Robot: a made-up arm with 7 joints.
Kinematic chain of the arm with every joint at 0, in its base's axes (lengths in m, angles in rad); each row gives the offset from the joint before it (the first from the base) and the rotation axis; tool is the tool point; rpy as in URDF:
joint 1: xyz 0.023 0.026 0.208 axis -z
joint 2: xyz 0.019 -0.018 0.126 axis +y
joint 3: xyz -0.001 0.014 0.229 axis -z
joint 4: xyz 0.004 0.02 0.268 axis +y
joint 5: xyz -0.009 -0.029 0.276 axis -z
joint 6: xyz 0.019 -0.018 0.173 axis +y
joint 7: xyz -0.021 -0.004 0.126 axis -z
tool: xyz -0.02 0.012 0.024 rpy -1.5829 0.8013 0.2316
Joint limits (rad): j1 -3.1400..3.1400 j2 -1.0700..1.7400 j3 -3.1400..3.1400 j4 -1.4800..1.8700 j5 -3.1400..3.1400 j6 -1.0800..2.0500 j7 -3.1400..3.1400
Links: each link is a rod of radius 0.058 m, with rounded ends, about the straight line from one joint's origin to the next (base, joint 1, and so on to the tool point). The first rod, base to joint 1, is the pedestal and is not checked.
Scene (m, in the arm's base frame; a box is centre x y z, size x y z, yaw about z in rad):
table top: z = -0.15
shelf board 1: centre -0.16 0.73 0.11 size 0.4 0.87 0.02 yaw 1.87
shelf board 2: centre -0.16 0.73 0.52 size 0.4 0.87 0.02 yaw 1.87
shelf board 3: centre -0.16 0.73 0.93 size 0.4 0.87 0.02 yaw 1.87
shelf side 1: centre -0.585 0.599 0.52 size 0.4 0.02 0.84 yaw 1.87
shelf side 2: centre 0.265 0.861 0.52 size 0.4 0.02 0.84 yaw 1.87
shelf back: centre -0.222 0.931 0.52 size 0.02 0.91 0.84 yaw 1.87
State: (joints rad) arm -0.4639 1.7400 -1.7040 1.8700 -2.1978 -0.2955 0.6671
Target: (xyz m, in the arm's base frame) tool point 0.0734 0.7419 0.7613
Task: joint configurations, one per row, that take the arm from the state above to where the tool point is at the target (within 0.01 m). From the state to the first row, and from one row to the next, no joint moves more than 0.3 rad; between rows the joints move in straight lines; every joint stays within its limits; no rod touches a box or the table.
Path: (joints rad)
1: -0.3674 1.7366 -1.8718 1.8700 -2.1614 -0.5570 0.5244
2: -0.2708 1.7332 -2.0397 1.8700 -2.1249 -0.8185 0.3817
3: -0.1743 1.7298 -2.2075 1.8700 -2.0885 -1.0800 0.2390
4: -0.2032 1.6254 -2.2962 1.8700 -2.1746 -0.8638 0.3706
5: -0.2321 1.5210 -2.3849 1.8700 -2.2607 -0.6477 0.5023
6: -0.2610 1.4166 -2.4736 1.8700 -2.3468 -0.4315 0.6340
7: -0.4698 1.3466 -2.2832 1.6520 -2.2693 -0.2636 0.6630
8: -0.6786 1.2767 -2.0928 1.4341 -2.1919 -0.0957 0.6919

